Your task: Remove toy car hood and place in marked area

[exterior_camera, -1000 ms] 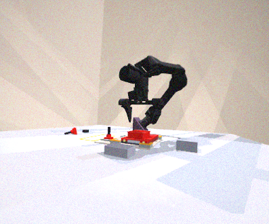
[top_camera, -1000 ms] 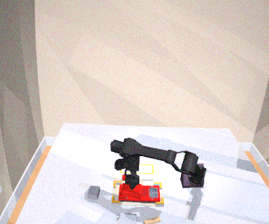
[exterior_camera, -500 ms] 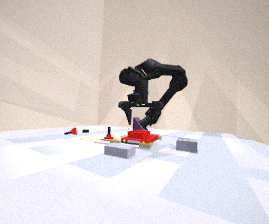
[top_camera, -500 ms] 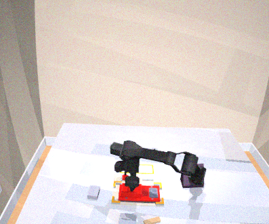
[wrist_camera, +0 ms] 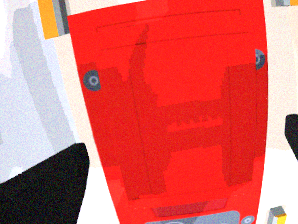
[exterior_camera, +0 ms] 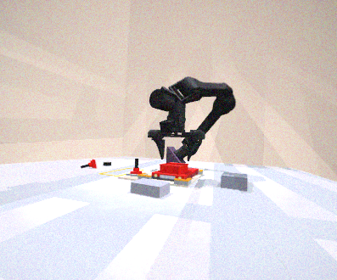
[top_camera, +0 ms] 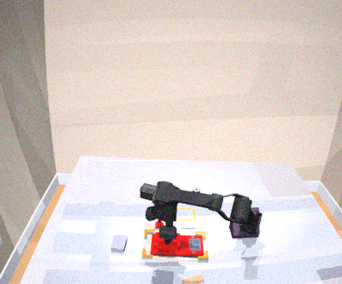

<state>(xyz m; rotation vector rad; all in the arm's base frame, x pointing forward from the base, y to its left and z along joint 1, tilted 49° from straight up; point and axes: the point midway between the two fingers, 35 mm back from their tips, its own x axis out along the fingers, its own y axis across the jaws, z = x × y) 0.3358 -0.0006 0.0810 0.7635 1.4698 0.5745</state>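
My gripper tip is now 20 mm above the hood. Also, from my gripper tip: tan block 80 mm behind, 180 mm to the left, 50 mm below; black wheel 180 mm behind, 390 mm to the right, 50 mm below; black peg 20 mm ahead, 130 mm to the right, 30 mm below.
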